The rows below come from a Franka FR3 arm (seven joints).
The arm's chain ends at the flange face. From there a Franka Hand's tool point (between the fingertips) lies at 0.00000 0.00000 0.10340 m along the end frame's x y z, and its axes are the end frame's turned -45 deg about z.
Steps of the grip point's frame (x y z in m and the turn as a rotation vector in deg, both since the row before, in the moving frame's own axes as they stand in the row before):
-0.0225 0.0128 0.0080 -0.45 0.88 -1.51
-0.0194 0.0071 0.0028 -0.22 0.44 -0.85
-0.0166 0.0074 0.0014 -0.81 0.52 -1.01
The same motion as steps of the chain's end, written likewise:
-0.0085 0.0255 0.0080 0.30 0.94 -1.51
-0.0095 0.0190 0.0028 0.16 0.47 -0.85
-0.0082 0.0166 0.0014 -0.21 0.94 -1.01

